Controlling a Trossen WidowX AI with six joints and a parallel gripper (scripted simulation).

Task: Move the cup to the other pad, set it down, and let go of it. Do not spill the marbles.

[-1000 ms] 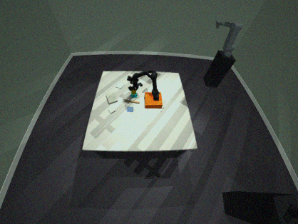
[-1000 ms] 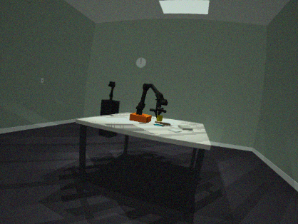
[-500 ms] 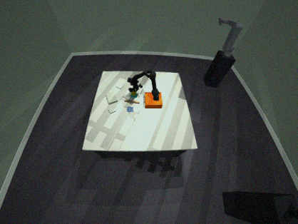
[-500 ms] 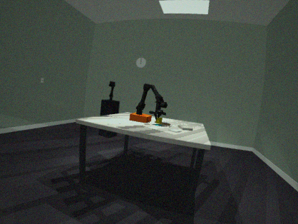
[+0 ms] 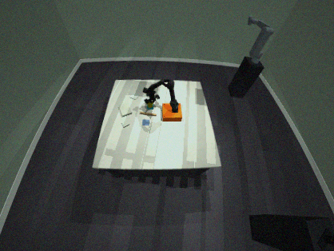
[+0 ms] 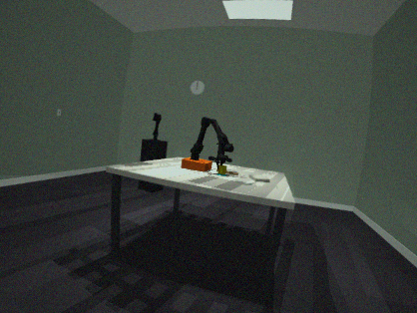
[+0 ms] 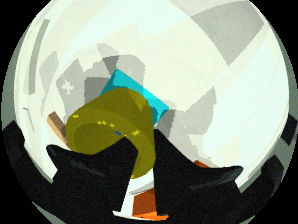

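My gripper tip is 2 cm short of the yellow cup and 2 cm to the right of it. Also, from my gripper tip: thin wooden stick (3 cm ahead, 14 cm to the left, 4 cm below); then cyan pad (2 cm ahead, 2 cm to the left, 5 cm below).
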